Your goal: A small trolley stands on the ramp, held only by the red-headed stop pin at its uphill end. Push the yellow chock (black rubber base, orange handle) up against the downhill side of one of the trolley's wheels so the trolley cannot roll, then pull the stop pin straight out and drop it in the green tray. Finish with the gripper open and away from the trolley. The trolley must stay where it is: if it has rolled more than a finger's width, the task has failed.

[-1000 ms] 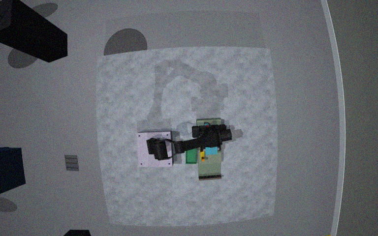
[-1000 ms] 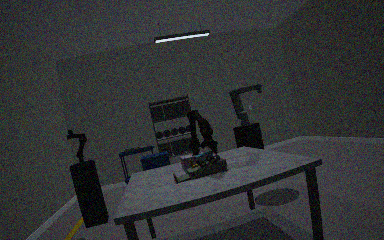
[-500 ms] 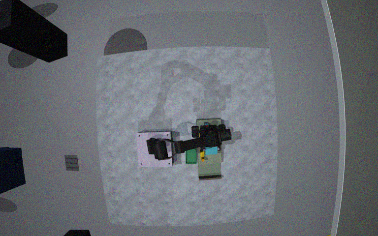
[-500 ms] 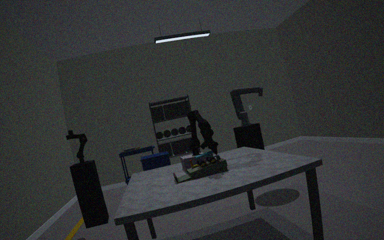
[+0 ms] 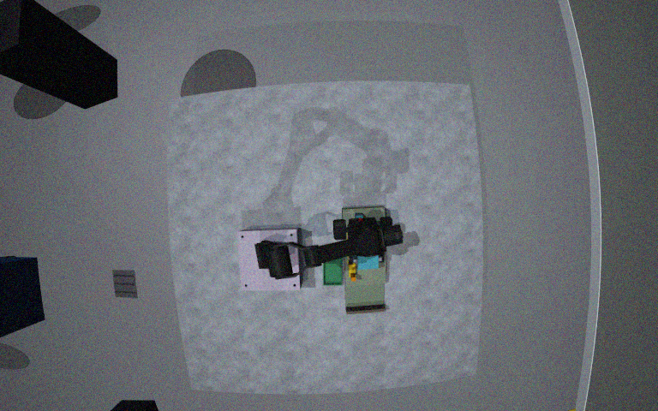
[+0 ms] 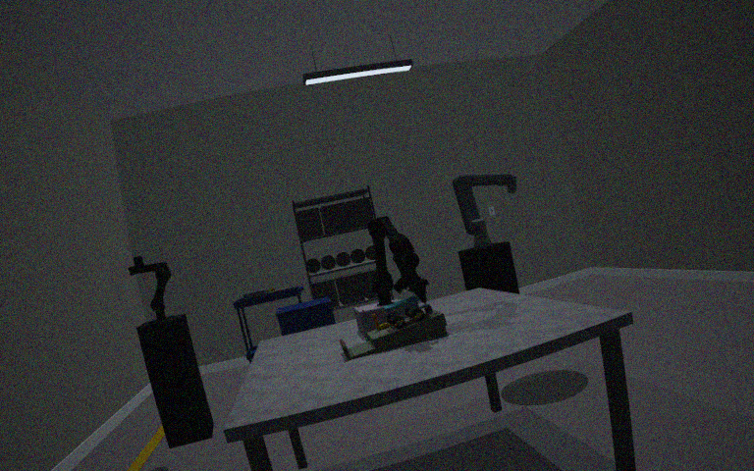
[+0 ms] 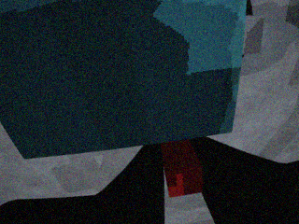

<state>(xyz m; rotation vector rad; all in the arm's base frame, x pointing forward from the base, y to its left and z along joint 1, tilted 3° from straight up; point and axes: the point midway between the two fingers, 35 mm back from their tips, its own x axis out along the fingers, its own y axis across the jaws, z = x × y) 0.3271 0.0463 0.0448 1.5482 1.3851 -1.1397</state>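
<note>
My gripper tip is 170 mm to the left of the yellow chock, 50 mm past it and 40 mm above it. Also, from my gripper tip: trolley 100 mm to the right, 20 mm below, 10 mm ahead; green tray 170 mm to the right, 130 mm below, 120 mm behind; red-headed stop pin right at my gripper tip.
</note>
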